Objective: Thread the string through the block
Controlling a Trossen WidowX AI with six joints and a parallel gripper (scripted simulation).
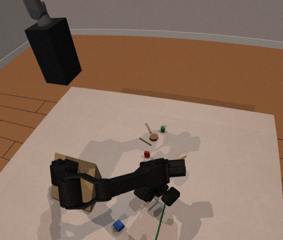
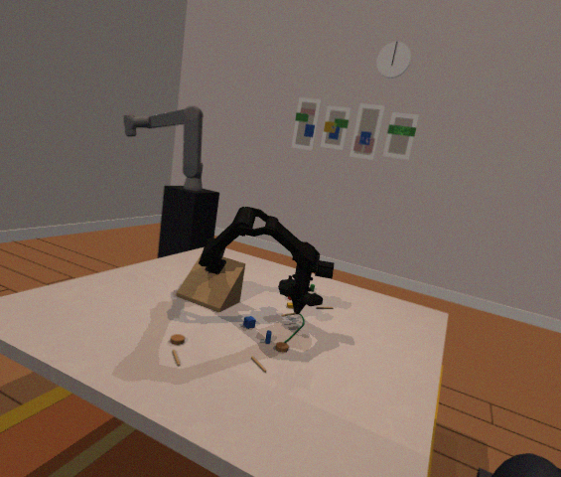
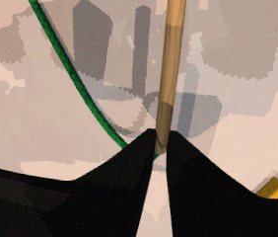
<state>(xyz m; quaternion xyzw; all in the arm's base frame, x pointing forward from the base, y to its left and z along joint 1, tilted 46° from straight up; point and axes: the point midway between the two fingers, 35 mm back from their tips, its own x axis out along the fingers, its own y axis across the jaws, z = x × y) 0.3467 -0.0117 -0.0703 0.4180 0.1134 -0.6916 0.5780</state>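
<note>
My gripper tip is now 10 cm past the blue cube, 16 cm to the left of it and 1 cm above it. Also, from my gripper tip: thin wooden stick: 1 cm behind, 1 cm to the right; yellow block: 6 cm behind, 11 cm to the left, 2 cm below; red block: 11 cm behind, 18 cm to the left, 1 cm below.
</note>
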